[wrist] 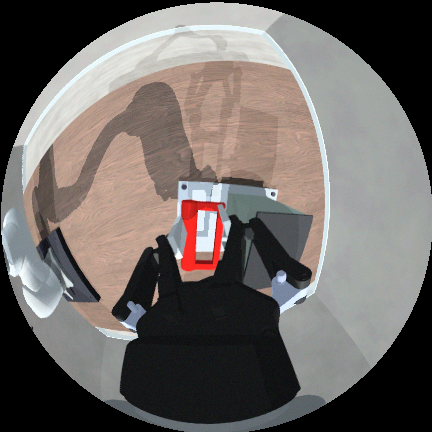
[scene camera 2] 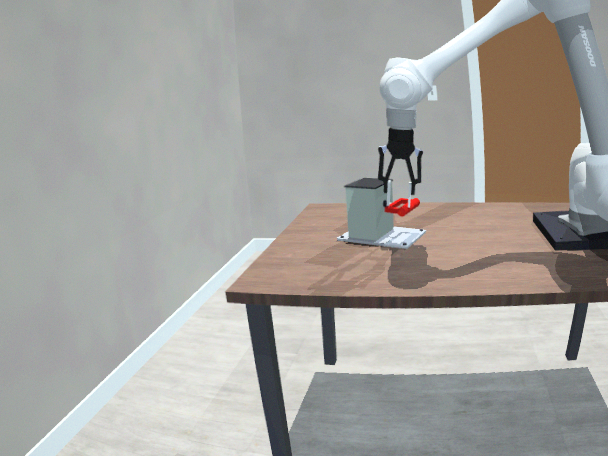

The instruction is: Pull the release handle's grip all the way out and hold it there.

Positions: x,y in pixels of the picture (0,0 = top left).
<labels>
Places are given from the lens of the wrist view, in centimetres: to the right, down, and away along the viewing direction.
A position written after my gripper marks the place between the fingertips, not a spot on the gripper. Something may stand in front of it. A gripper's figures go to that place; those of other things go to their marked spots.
my gripper (wrist: 201,218): -2, 0, 23
base plate (wrist: 206,191): -2, -6, 33
</labels>
